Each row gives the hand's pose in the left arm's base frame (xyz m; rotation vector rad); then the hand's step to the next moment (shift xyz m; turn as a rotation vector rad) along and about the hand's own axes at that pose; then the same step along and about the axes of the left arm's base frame.
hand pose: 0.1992 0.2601 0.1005 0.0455 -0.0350 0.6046
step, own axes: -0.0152 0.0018 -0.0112 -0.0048 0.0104 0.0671
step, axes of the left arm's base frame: -0.0133 -0.0066 -0.0118 -0.0112 0.0023 0.0671
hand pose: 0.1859 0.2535 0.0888 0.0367 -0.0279 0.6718
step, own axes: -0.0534 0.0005 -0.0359 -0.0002 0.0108 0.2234
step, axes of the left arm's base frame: -0.0416 -0.0313 -0.0379 -0.0100 -0.0013 0.2234
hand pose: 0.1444 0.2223 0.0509 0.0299 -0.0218 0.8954
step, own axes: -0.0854 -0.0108 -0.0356 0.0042 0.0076 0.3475
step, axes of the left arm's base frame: -0.0447 -0.0721 -0.0385 -0.0056 -0.0042 0.3475
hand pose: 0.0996 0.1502 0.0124 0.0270 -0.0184 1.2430
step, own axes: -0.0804 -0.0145 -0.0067 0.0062 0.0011 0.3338
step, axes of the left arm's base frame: -0.0122 -0.0805 -0.0092 0.0012 -0.0040 0.3338
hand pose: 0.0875 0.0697 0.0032 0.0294 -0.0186 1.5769
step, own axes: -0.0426 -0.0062 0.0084 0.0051 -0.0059 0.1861
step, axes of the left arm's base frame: 0.0065 -0.0428 0.0071 0.0072 -0.0005 0.1861
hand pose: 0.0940 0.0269 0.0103 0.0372 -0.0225 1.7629
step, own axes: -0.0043 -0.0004 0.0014 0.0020 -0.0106 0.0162
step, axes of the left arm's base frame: 0.0012 -0.0042 0.0012 0.0102 0.0034 0.0162
